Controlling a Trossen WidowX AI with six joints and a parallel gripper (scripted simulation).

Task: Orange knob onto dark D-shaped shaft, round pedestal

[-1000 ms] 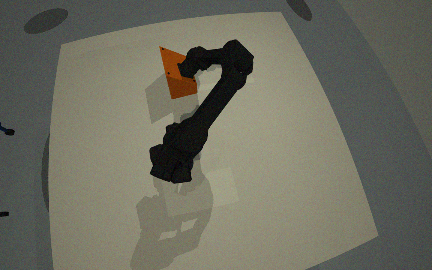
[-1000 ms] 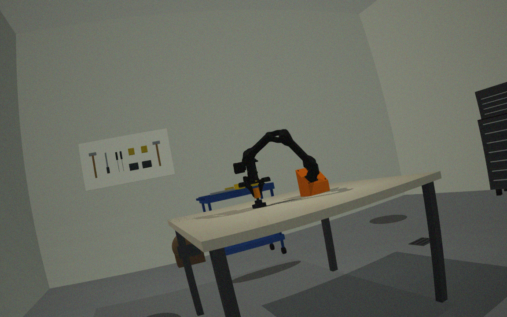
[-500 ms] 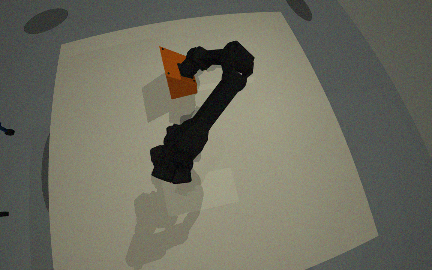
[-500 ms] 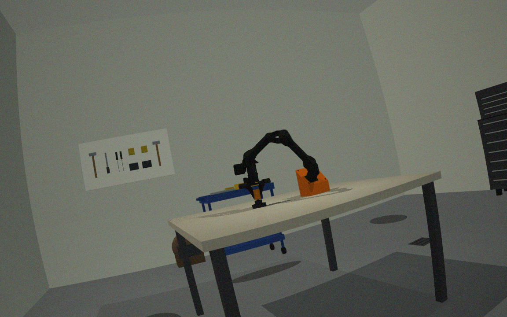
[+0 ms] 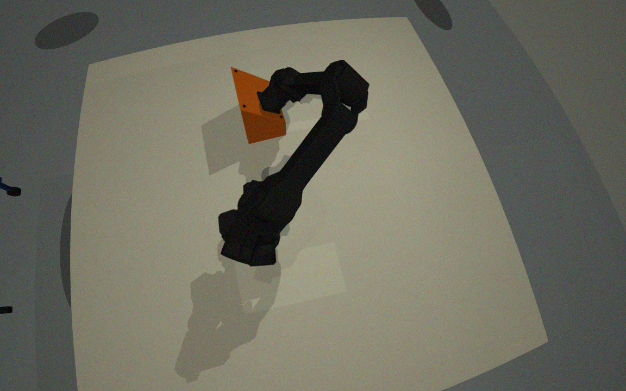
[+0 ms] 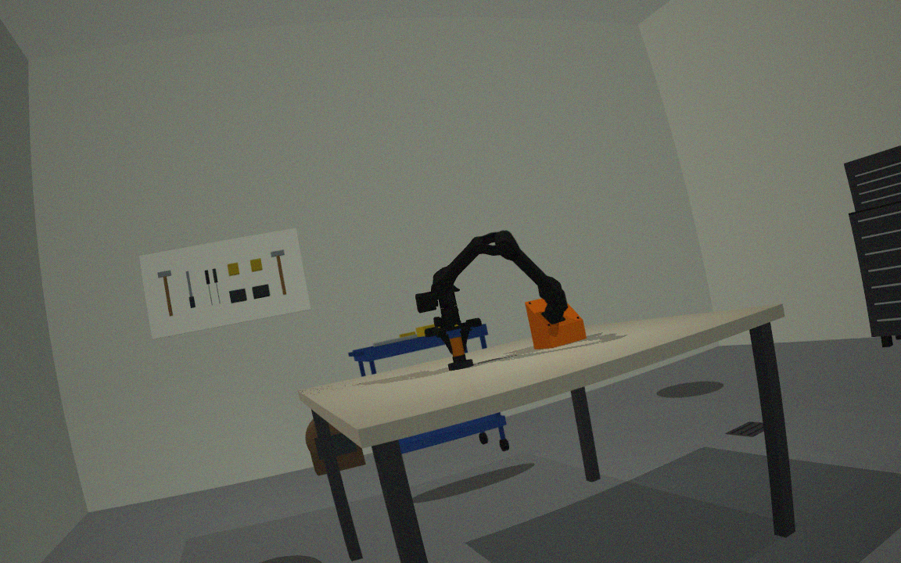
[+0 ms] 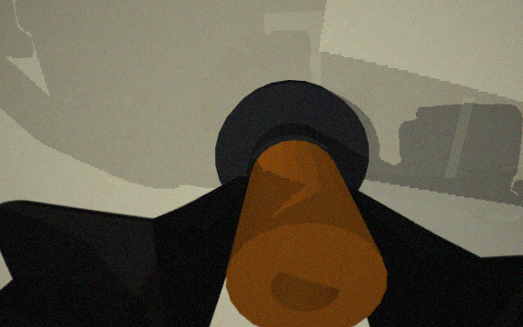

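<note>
Right now my gripper tip is 2 cm below the orange knob. Also, from my gripper tip: dark round pedestal (2 cm below).
</note>
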